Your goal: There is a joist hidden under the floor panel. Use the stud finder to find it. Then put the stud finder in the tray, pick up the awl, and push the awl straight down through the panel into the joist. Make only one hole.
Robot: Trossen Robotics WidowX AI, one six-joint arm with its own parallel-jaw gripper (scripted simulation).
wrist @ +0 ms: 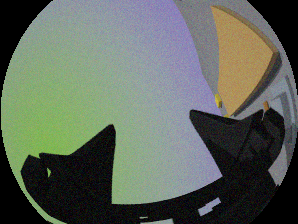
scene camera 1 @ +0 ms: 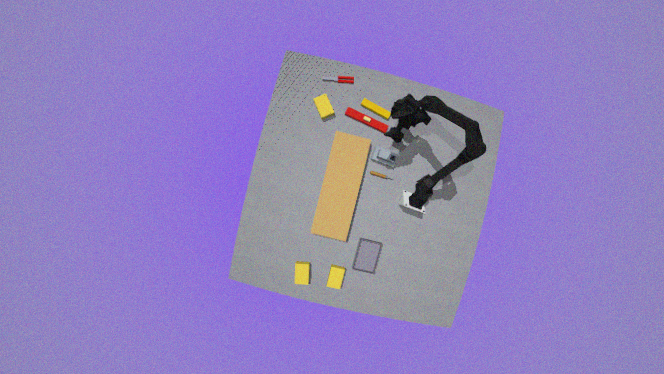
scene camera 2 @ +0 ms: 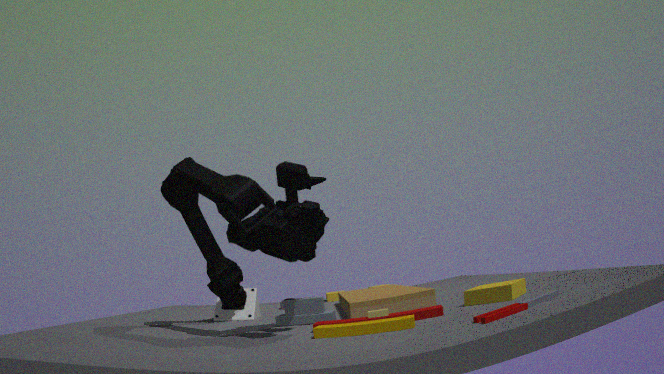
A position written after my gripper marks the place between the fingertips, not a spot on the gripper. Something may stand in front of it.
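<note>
Scene camera 2: my gripper [scene camera 2: 326, 198], open, holding nothing; yellow bar [scene camera 2: 405, 322]; red level [scene camera 2: 434, 311]; yellow block [scene camera 2: 508, 290]. Scene camera 1: gripper [scene camera 1: 388, 126]; grey tray [scene camera 1: 368, 252]. Wrist view: gripper [wrist: 153, 121]. Yellow bar out of frame in the wrist view. Red level out of frame in the wrist view.
</note>
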